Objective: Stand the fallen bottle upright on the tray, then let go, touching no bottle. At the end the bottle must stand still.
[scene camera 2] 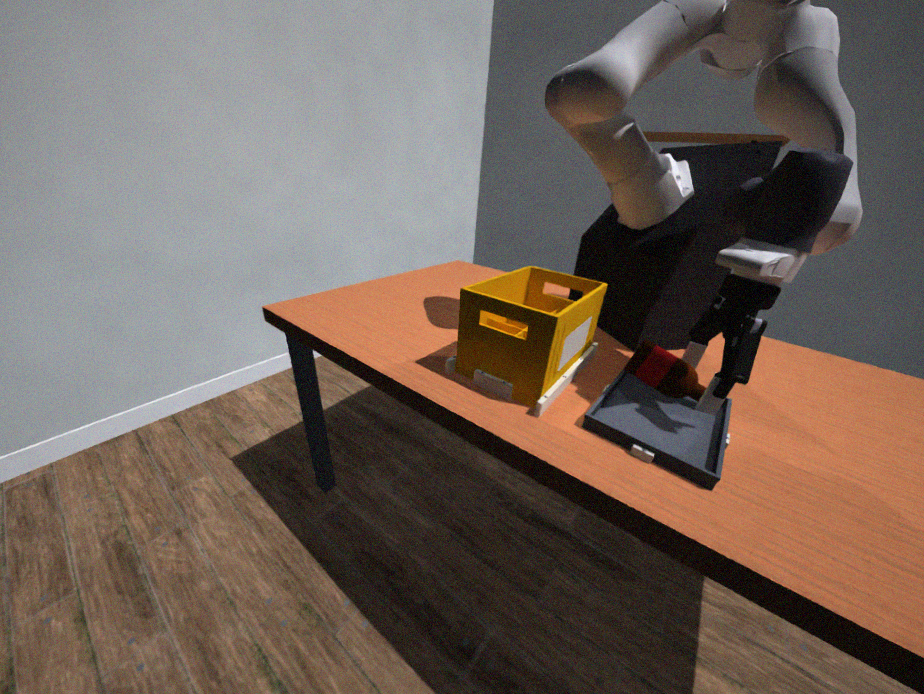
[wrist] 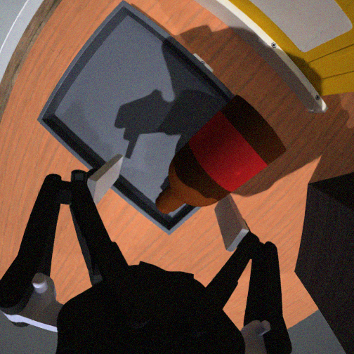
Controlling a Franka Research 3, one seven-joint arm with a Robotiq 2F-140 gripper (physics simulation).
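The brown bottle (scene camera 2: 678, 379) (wrist: 227, 150) with a red label lies on its side across one edge of the dark grey tray (scene camera 2: 690, 449) (wrist: 95, 75). Its base sticks out past the tray's wall, and its neck points to a tray corner. My gripper (scene camera 2: 700, 379) (wrist: 171, 184) is open and empty, pointing down by the neck end. In the wrist view, one fingertip is over the tray's edge to the left of the neck, and the other is to the right, close to the bottle's shoulder. Whether that fingertip touches the bottle cannot be told.
A yellow crate (scene camera 2: 507, 351) (wrist: 335, 75) stands beside the tray on the wooden table (scene camera 2: 388, 328) (wrist: 30, 135), with pale rails (scene camera 2: 567, 377) (wrist: 295, 75) along its foot. A dark block (wrist: 330, 235) is at the right of the wrist view.
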